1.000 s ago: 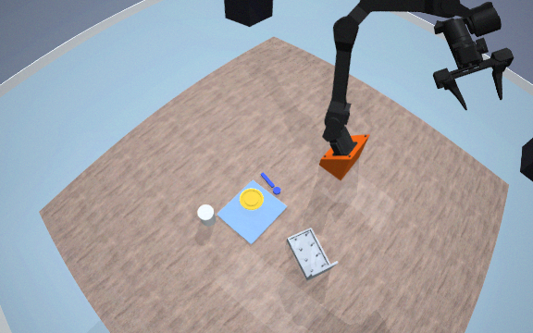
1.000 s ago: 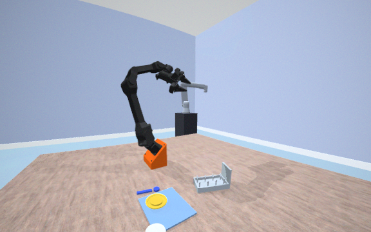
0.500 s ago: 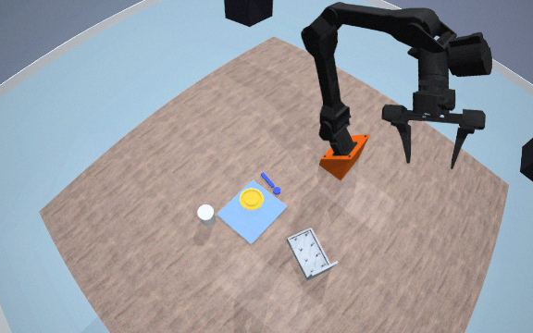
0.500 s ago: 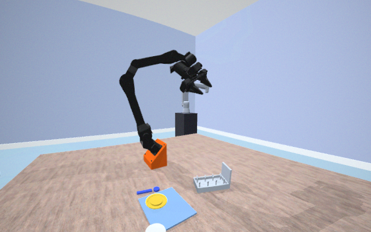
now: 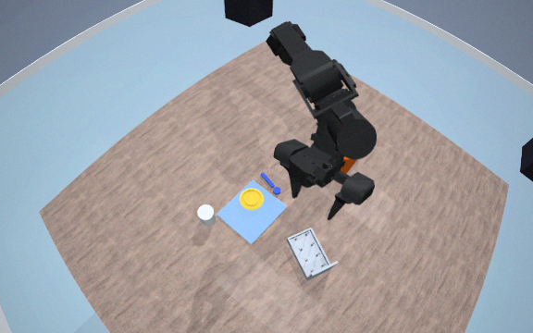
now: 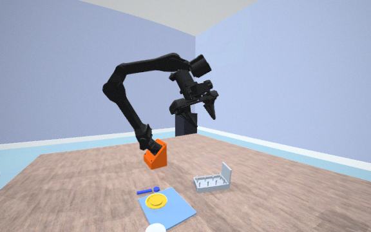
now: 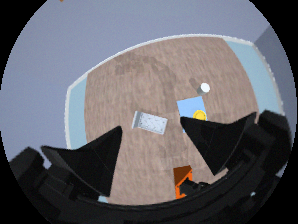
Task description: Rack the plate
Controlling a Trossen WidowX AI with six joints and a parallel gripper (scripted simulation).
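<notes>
Now: the yellow plate 20 mm behind my gripper tip, 180 mm to the right of it and 240 mm below it. Also, from my gripper tip: grey dish rack (40 mm to the left, 230 mm below); blue spoon (100 mm behind, 170 mm to the right, 250 mm below); light blue mat (160 mm to the right, 250 mm below).
</notes>
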